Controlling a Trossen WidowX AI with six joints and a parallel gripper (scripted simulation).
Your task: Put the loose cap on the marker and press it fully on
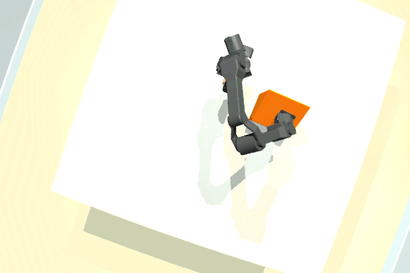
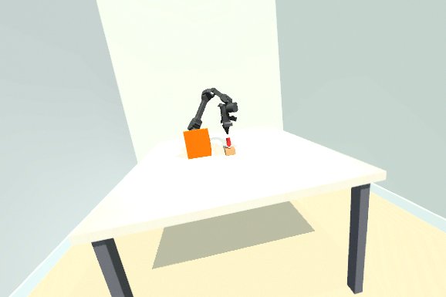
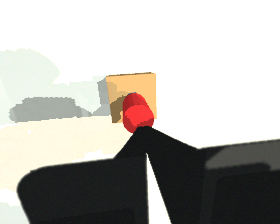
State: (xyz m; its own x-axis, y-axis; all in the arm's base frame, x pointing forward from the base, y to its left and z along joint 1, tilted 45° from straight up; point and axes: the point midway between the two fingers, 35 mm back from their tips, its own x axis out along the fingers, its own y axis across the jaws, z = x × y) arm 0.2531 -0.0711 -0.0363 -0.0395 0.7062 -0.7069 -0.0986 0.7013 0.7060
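The red cap lies 50 mm below my gripper tip. Round my gripper tip: red marker (60 mm below); tan holder block (120 mm below).
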